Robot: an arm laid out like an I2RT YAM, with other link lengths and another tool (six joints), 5 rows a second.
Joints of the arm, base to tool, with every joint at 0 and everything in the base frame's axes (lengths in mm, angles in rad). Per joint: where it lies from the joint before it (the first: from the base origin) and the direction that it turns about. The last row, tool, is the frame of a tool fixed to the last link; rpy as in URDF.
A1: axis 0 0 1 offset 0 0 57.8
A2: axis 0 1 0 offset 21.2 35.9 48.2
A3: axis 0 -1 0 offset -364.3 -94.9 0
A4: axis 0 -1 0 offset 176.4 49.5 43.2
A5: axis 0 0 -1 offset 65.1 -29.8 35.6
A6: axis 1 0 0 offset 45.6 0 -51.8
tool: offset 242 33 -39 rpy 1.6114 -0.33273 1.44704
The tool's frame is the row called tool.
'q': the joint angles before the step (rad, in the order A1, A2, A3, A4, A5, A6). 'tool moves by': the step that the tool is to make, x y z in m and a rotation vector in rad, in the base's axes. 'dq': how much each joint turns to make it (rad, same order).
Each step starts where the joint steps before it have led.
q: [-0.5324 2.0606 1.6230 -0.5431 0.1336 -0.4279]
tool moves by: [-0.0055 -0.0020 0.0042 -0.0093 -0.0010 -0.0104]
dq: [-0.0033 -0.0162 -0.0135 0.0027 0.0102 0.0017]
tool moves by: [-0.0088 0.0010 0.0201 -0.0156 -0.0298 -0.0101]
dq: [-0.0077 -0.0591 -0.0260 0.0000 -0.0002 0.0031]
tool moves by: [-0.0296 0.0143 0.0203 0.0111 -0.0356 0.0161]
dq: [-0.0373 -0.1167 -0.1048 0.0153 -0.0547 -0.0259]
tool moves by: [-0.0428 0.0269 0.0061 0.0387 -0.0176 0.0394]
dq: [-0.0599 -0.1278 -0.1471 0.0138 -0.0936 -0.0535]
